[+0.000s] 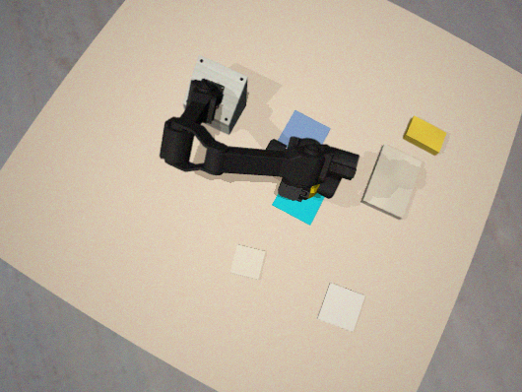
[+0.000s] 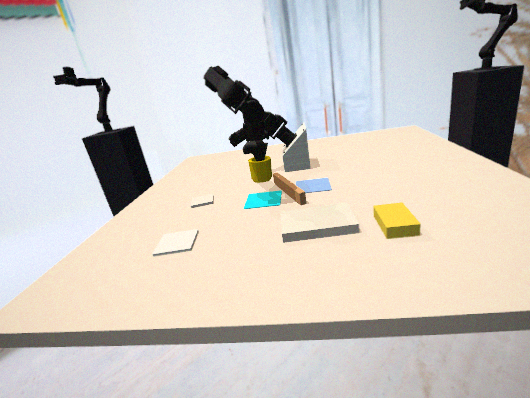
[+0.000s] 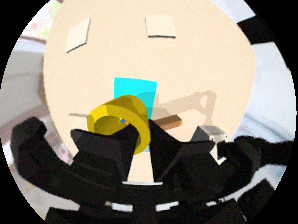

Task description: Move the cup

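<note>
The cyan pad is 3 cm ahead of my gripper tip, 1 cm to the right of it and 11 cm below it. The rest, counted from my gripper tip: yellow cup 2 cm ahead; then blue pad 3 cm behind, 16 cm to the left, 11 cm below; then brown wooden bar 8 cm to the left, 9 cm below.
</note>
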